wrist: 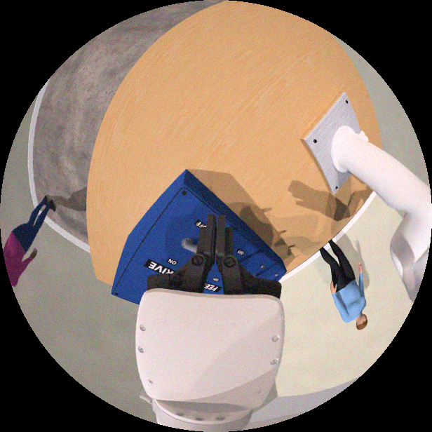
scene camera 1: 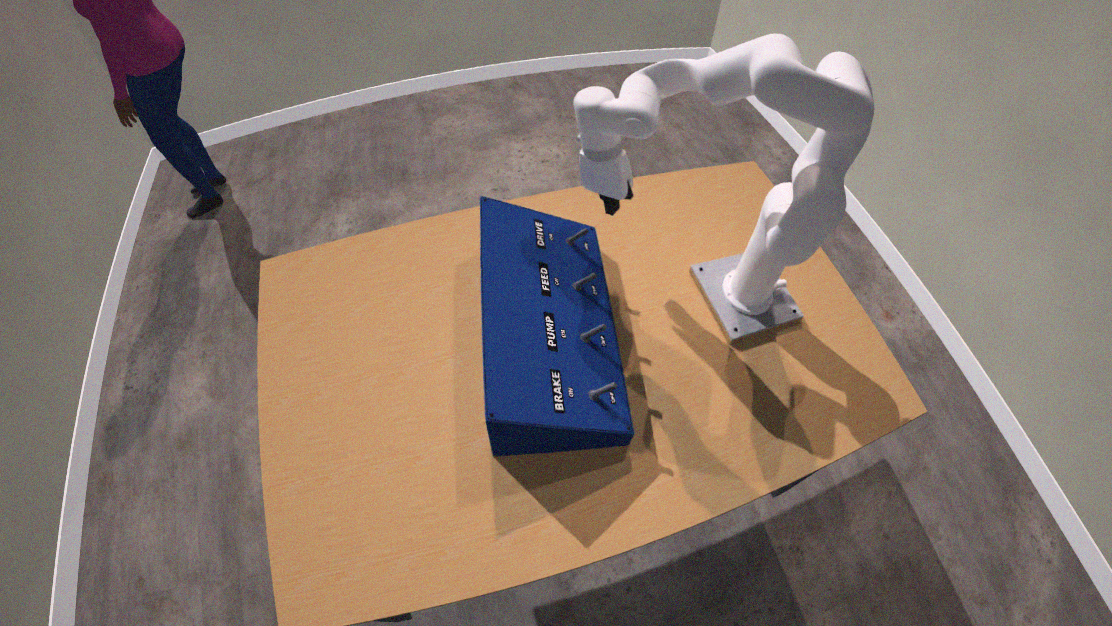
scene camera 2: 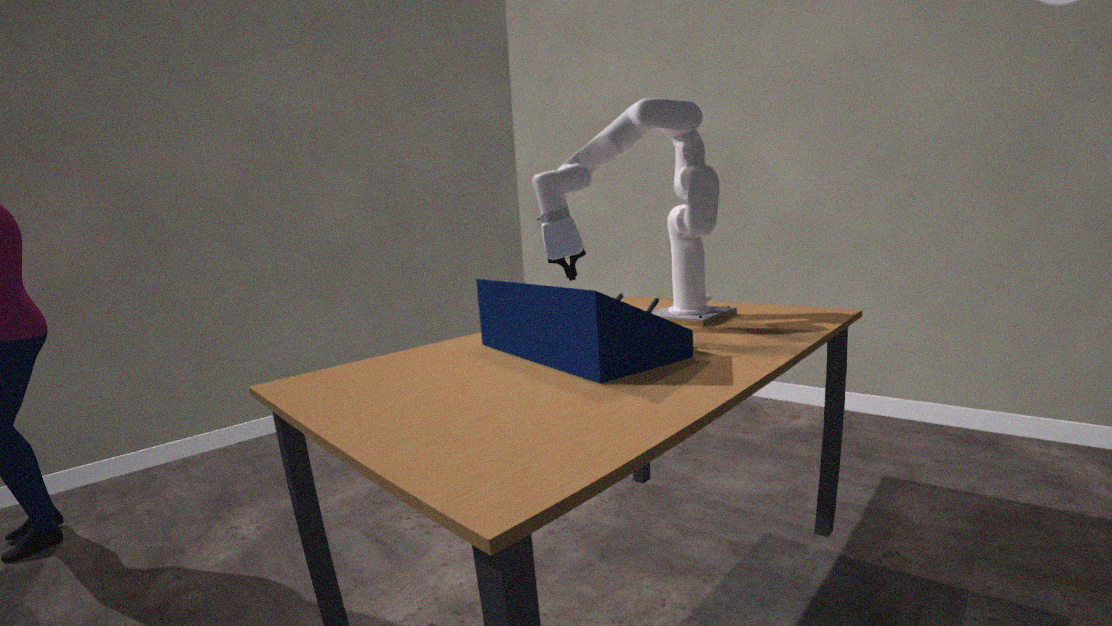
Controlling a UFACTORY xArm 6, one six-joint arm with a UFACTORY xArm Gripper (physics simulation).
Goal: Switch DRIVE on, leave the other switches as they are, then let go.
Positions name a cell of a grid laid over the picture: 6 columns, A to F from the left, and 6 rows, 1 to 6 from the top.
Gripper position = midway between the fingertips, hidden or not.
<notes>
I see my gripper (scene camera 1: D3) and a blue sloped switch panel (scene camera 1: C4).
My gripper shows as well in the wrist view (wrist: D4) and in scene camera 2 (scene camera 2: D3). The blue sloped switch panel also shows in the wrist view (wrist: C4) and in scene camera 2 (scene camera 2: D4).
</notes>
